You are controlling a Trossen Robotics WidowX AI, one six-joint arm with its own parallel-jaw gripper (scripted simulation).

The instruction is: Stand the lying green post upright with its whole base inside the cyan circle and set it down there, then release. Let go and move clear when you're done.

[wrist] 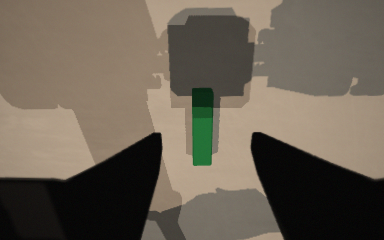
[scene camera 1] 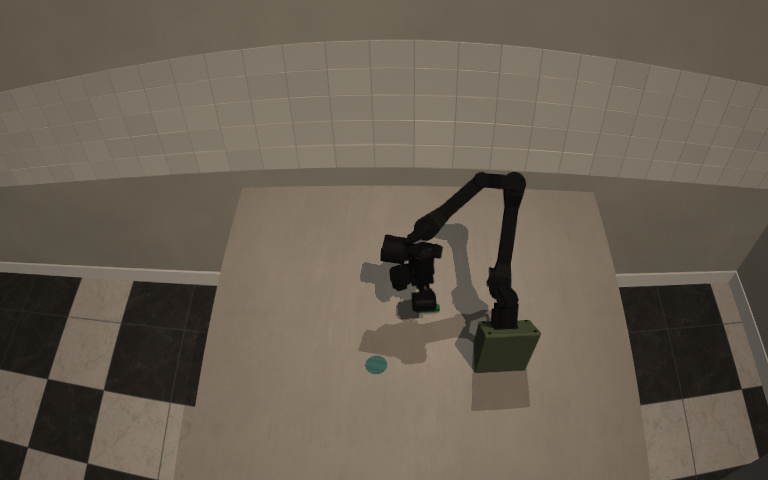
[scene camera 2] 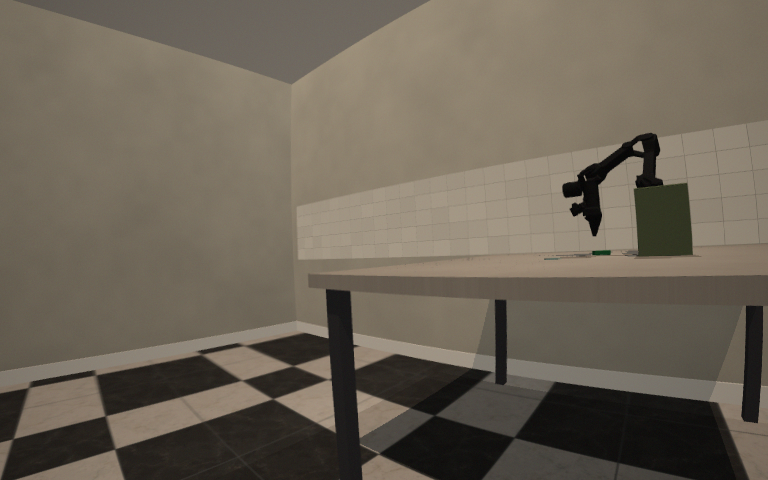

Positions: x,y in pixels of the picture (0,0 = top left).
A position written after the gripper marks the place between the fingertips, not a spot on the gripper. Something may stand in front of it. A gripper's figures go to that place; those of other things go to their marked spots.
The gripper (wrist: 206,140): 0.11 m from the lens. A green post (wrist: 202,98) is 0.15 m from the lens.
